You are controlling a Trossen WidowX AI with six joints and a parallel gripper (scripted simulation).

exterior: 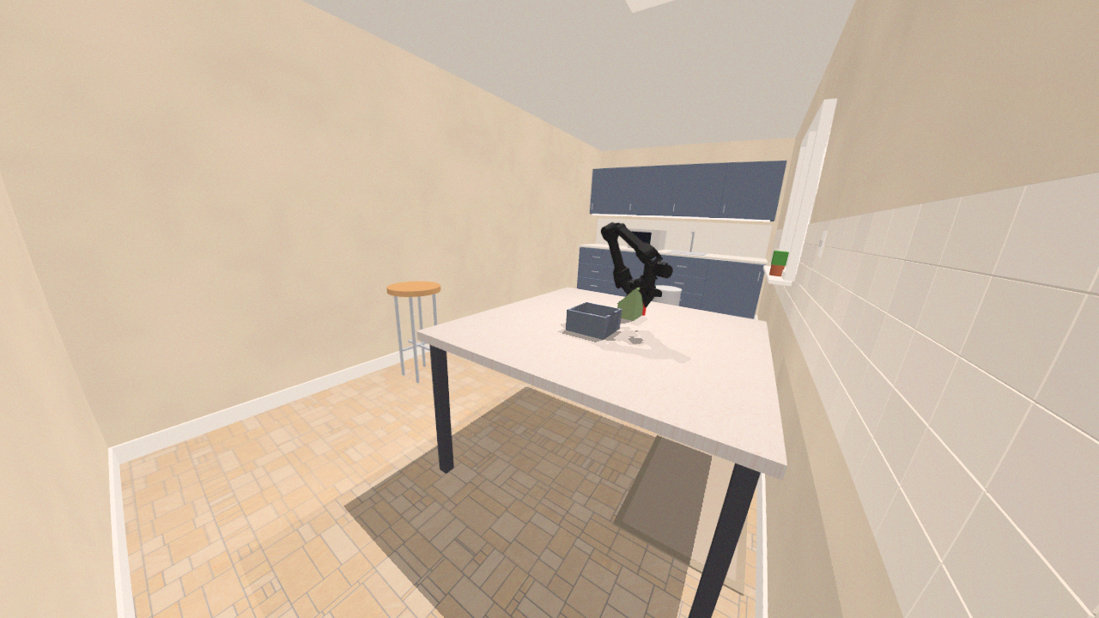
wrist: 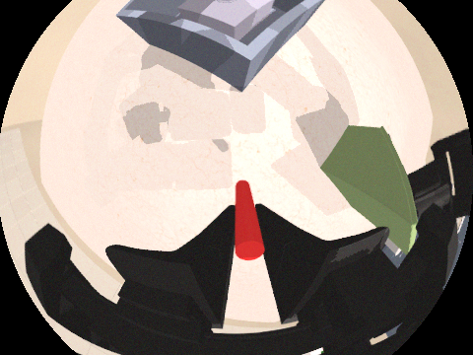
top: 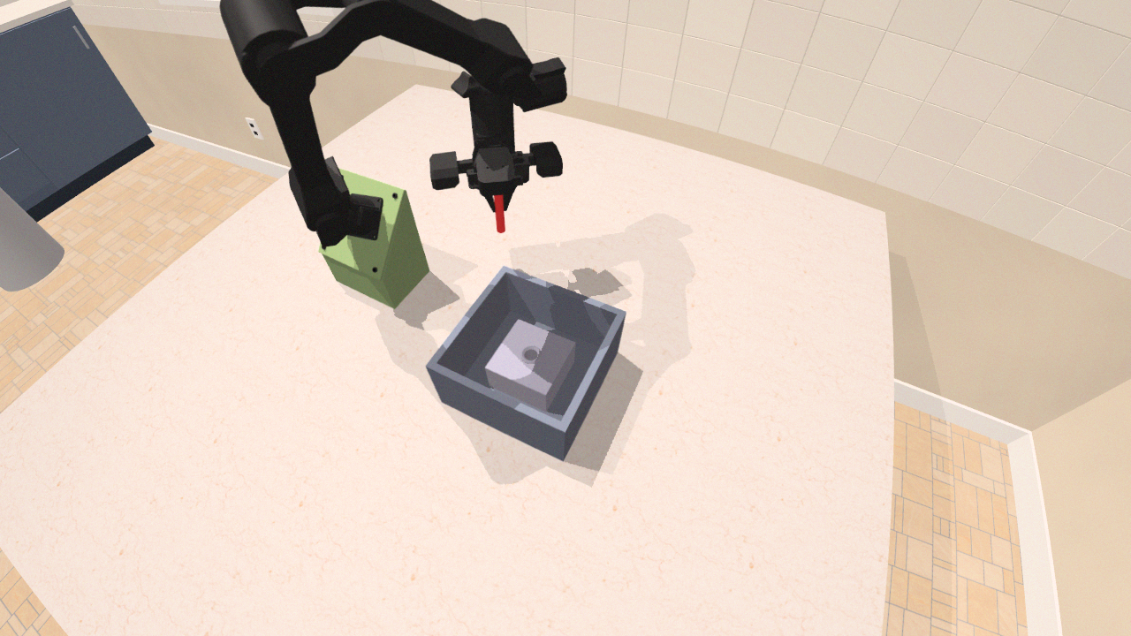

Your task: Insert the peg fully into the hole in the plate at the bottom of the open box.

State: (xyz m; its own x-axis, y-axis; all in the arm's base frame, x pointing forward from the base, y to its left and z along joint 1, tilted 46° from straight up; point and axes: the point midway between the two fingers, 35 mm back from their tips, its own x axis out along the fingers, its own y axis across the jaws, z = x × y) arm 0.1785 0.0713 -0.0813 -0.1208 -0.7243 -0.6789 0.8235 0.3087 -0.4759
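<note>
My gripper is now 20 cm to the left of the pale grey plate, 14 cm short of it and 10 cm above it. The rest, counted from my hand: box (20 cm to the right, 14 cm ahead, 12 cm below); then red peg (4 cm below).
</note>
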